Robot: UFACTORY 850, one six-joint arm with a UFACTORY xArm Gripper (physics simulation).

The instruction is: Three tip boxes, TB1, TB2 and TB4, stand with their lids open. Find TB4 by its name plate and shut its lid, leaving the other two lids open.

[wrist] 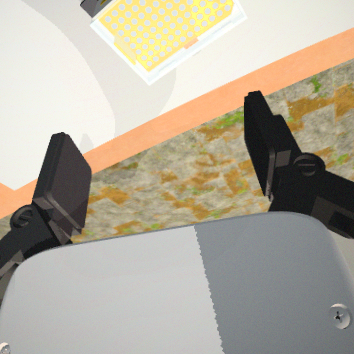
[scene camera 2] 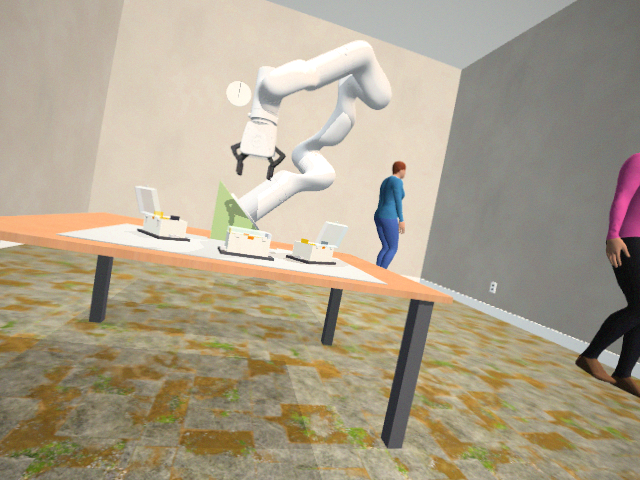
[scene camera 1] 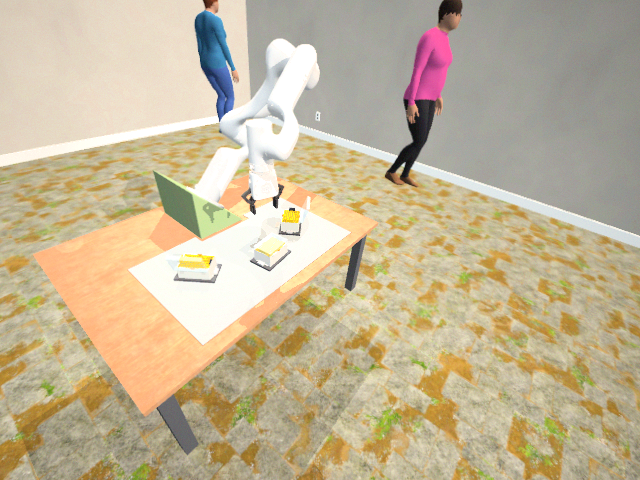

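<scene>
The middle tip box (scene camera 1: 270,250) (scene camera 2: 248,243) has its pale clear lid lying flat over the yellow tips. A box (wrist: 170,30) with a clear cover over yellow tips shows at the top of the wrist view. The left tip box (scene camera 1: 196,268) (scene camera 2: 164,227) has its lid (scene camera 2: 148,200) standing open. The right tip box (scene camera 1: 290,224) (scene camera 2: 313,252) has its lid (scene camera 1: 307,207) (scene camera 2: 333,234) open too. No name plate is readable now. My gripper (scene camera 1: 264,209) (scene camera 2: 254,175) (wrist: 159,133) is open and empty, raised above and behind the middle box, touching no box.
The boxes stand on a pale mat (scene camera 1: 206,315) (scene camera 2: 356,273) on the wooden table (scene camera 1: 93,289) (scene camera 2: 408,289). A green upright panel (scene camera 1: 178,206) (scene camera 2: 226,219) stands behind the mat, near the arm's base. Two people stand beyond the table.
</scene>
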